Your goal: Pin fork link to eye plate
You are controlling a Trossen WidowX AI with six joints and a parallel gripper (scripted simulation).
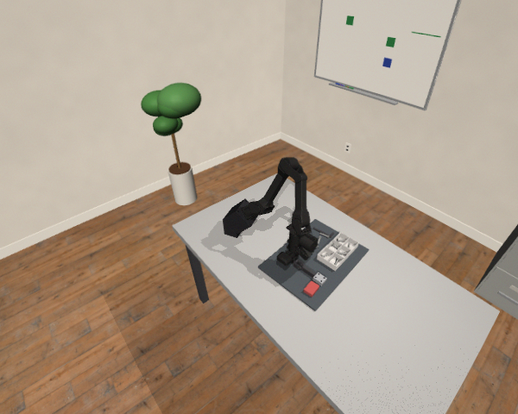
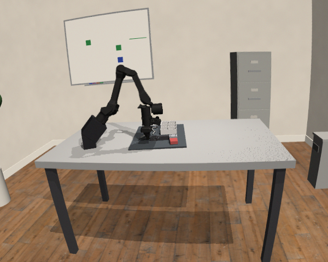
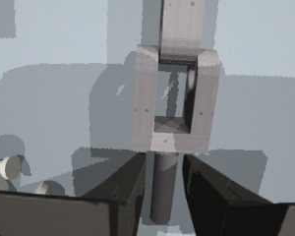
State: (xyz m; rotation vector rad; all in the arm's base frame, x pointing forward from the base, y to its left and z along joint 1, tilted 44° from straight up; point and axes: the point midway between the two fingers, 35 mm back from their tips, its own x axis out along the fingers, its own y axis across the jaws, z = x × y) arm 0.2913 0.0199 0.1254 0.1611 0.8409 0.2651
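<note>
Right now my hand is 50 mm to the right of the grey headed pin, 50 mm past it and 30 mm above it. From my hand the other things lie so: mat: 110 mm to the left, 50 mm below, 40 mm ahead; then small grey block: 150 mm ahead, 30 mm to the left, 20 mm below; then eye plate: 80 mm ahead, 30 mm below, 20 mm to the left.
</note>
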